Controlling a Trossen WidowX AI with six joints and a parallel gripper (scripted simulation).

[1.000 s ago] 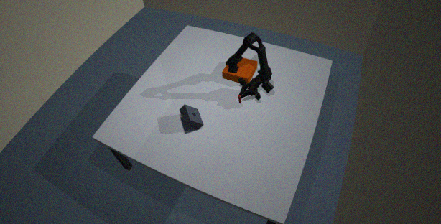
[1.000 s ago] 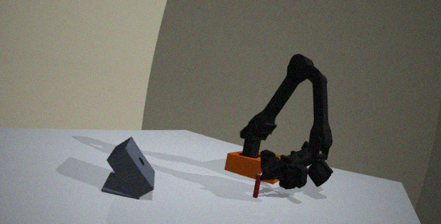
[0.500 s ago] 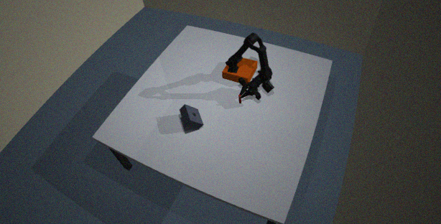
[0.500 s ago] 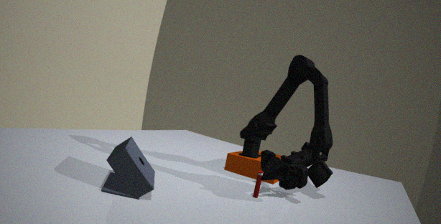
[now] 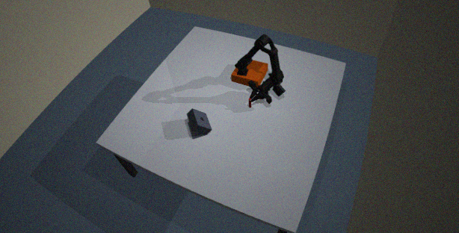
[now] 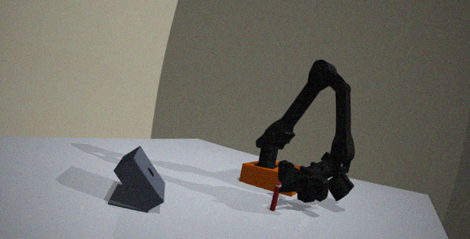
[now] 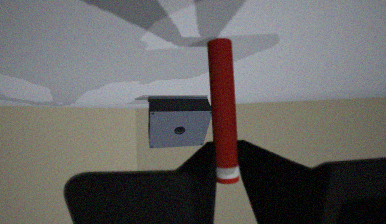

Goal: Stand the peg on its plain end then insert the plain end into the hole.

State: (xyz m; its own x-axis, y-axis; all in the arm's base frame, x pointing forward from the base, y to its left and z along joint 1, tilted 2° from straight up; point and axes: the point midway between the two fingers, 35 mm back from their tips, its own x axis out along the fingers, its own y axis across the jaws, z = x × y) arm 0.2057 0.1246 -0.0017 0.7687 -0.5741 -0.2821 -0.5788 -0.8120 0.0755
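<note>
The red peg lies right at my gripper tip. The rest, counted from my gripper tip: sloped panel 22 cm ahead, 25 cm to the right.
</note>
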